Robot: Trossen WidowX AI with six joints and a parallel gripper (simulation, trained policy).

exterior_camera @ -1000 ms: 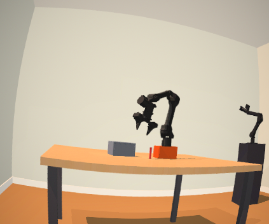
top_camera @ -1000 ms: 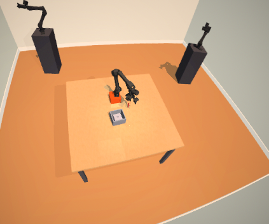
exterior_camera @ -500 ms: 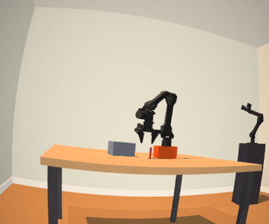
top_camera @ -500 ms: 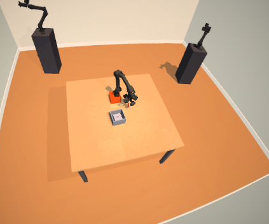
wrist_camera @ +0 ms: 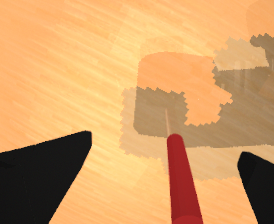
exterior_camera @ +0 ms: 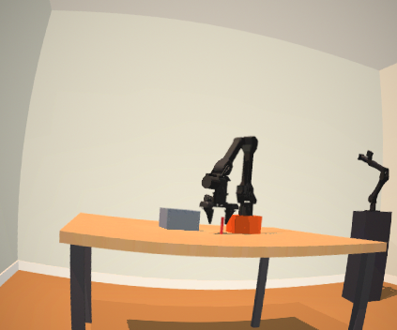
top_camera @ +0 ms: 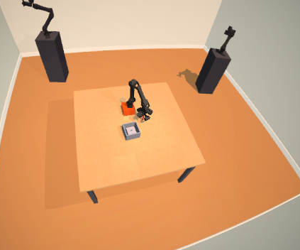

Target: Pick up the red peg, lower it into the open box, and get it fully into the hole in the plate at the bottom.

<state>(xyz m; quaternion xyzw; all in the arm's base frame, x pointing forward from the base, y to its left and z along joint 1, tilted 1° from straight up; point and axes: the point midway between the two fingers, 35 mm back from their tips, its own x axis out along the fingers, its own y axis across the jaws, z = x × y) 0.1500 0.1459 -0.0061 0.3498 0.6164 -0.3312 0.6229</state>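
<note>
My gripper tip is 20 mm past the red peg and 10 mm to the right of it. From my gripper tip the other things lie so: grey box: 180 mm ahead, 140 mm to the right, 20 mm below.
</note>
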